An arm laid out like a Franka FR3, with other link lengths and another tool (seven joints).
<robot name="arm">
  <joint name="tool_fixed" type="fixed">
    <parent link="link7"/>
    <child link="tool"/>
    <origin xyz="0.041 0.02 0.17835" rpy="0 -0.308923 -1.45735"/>
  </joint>
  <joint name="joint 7" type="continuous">
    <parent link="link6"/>
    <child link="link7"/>
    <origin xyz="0.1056 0 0" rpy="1.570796 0 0"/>
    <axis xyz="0 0 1"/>
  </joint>
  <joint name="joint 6" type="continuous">
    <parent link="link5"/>
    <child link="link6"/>
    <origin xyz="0 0 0" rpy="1.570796 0 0"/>
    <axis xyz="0 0 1"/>
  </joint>
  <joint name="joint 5" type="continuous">
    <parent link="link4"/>
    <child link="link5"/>
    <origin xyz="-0.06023 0.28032 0" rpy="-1.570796 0 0"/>
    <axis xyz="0 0 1"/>
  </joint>
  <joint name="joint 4" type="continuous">
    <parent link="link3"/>
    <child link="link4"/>
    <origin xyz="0.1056 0 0" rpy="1.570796 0 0"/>
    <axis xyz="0 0 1"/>
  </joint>
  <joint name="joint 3" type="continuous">
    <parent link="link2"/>
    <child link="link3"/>
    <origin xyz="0 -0.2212 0" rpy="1.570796 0 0"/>
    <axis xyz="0 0 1"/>
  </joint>
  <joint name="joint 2" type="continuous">
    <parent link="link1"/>
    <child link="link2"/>
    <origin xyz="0 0 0" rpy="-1.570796 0 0"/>
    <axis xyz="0 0 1"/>
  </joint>
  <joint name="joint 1" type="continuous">
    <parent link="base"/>
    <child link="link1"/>
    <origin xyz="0 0 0.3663" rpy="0 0 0"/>
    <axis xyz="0 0 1"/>
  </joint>
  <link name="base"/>
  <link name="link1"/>
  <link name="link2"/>
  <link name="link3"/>
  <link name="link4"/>
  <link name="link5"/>
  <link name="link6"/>
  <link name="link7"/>
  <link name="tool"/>
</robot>
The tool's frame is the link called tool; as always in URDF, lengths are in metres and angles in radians. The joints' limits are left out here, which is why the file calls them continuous.
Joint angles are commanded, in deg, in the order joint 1, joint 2, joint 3, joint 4, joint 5, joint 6, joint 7. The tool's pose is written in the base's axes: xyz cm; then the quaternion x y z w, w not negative. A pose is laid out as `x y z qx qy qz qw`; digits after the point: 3 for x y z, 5 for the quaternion.
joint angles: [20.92 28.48 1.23 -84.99 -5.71 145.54 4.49]
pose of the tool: 65.497 24.162 38.166 0.61512 0.72627 0.13358 0.27624
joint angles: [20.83 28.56 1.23 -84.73 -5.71 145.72 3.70]
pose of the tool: 65.612 24.155 38.376 0.61021 0.72863 0.13576 0.27983
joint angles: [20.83 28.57 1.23 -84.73 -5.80 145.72 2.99]
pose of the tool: 65.613 24.215 38.378 0.60492 0.73219 0.13516 0.28230
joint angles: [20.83 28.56 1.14 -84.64 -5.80 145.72 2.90]
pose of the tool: 65.664 24.139 38.470 0.60468 0.73193 0.13548 0.28334
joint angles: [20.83 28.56 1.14 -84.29 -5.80 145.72 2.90]
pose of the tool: 65.735 24.164 38.777 0.60464 0.73095 0.13802 0.28474
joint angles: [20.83 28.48 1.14 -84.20 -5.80 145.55 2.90]
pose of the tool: 65.733 24.156 38.888 0.60471 0.73087 0.13795 0.28481
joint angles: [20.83 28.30 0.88 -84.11 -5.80 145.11 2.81]
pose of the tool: 65.794 23.874 39.023 0.60544 0.73037 0.13545 0.28575
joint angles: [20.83 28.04 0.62 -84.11 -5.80 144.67 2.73]
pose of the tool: 65.832 23.582 39.177 0.60624 0.72985 0.13287 0.28660
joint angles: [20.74 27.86 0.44 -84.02 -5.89 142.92 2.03]
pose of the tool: 65.758 23.214 38.827 0.60337 0.73521 0.12003 0.28462
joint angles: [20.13 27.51 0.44 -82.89 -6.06 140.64 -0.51]
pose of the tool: 65.956 22.595 39.417 0.59012 0.74518 0.11035 0.29031
